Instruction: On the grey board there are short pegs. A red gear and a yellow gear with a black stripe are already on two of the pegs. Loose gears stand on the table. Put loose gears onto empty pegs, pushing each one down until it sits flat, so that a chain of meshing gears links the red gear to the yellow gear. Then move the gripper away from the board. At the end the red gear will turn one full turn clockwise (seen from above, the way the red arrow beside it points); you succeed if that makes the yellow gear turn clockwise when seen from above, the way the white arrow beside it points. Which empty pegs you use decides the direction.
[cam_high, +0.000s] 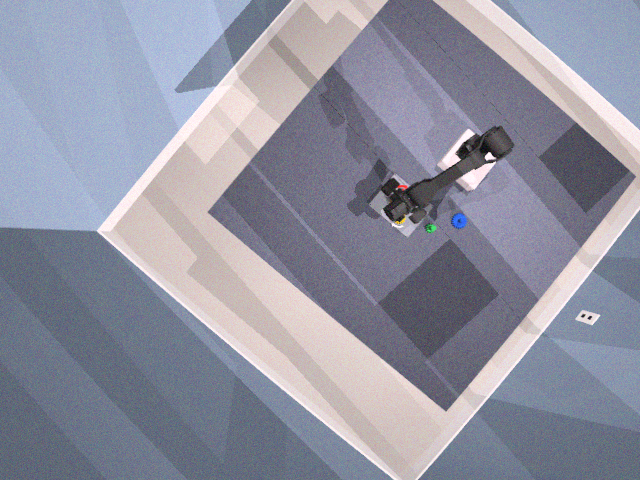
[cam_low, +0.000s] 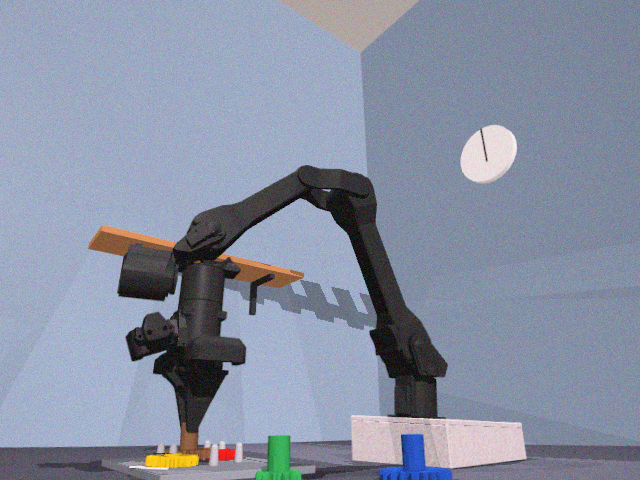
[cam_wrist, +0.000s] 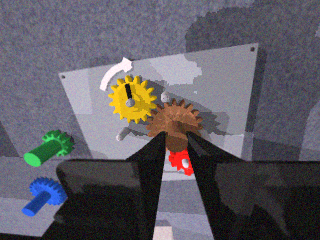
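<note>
My gripper tip is now 1 cm above the brown gear. Round my gripper tip: green gear 1 cm behind, 17 cm to the left, 2 cm below; then red gear 5 cm behind, 1 cm to the right, 2 cm below; then yellow gear 4 cm ahead, 4 cm to the left, 2 cm below.
</note>
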